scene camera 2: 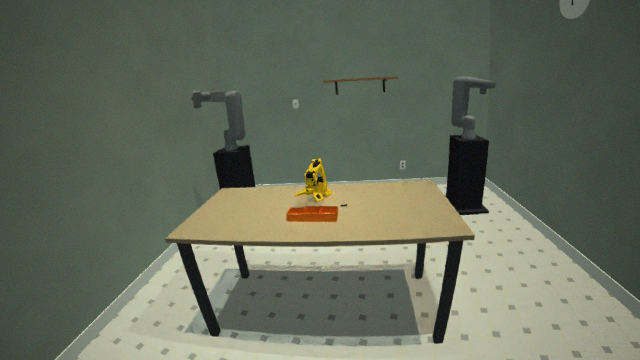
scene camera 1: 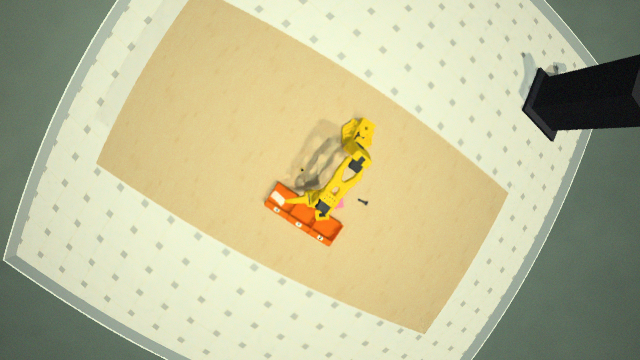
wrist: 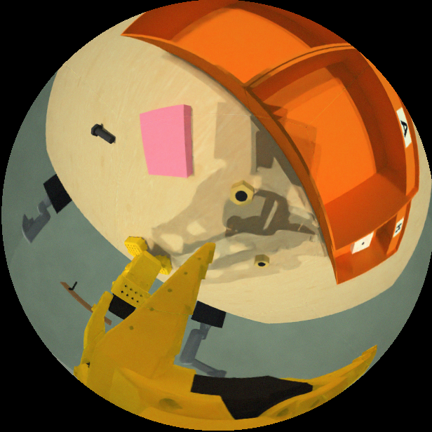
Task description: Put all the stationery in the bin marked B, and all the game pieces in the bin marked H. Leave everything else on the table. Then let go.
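Frame: origin at the arm's base, x ahead, y left, z up, level; centimetres.
Where they show: hand at its tool point: [scene camera 2: 315, 201]; arm's base at its link origin: [scene camera 2: 322, 195] [scene camera 1: 353, 140].
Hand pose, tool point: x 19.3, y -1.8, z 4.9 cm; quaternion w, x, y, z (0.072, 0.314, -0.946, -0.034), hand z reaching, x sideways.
Each offset is from my tool point to the centre of the thing. "*": to the spot under its first point.
A pink block @[dy +7.1, dx +0.5, dz -4.4 cm] [scene camera 1: 340, 204] [wrist: 167, 141], like an eraser, lies on the table beside the orange tray @[dy -0.4, dx +9.9, dz -2.5 cm] [scene camera 2: 312, 218]; the arm partly covers it in scene camera 1. A white domino @[dy -10.1, dx +9.3, dz -3.8 cm] [scene camera 1: 278, 198] [wrist: 362, 243] lies in the bin marked H @[* dy -11.5, dx +12.0, dz -1.3 cm] [scene camera 1: 270, 204] [wrist: 393, 246]. The bin marked B @[* dy +10.6, dx +13.6, dz -0.7 cm] [scene camera 1: 327, 241] [wrist: 200, 15] is at the tray's other end; its label is out of the wrist view. My gripper [scene camera 1: 304, 209] [scene camera 2: 307, 198] [wrist: 294, 296] is wide open and empty, raised above the tray area, with both jaws showing in the wrist view.
A black bolt @[dy +15.1, dx -3.4, dz -4.3 cm] [scene camera 1: 363, 201] [scene camera 2: 343, 205] [wrist: 103, 133] lies beyond the pink block. Two brass nuts, a larger one [wrist: 241, 193] and a smaller one [wrist: 261, 261], lie on the table near the tray. The middle bin is marked A [wrist: 404, 127].
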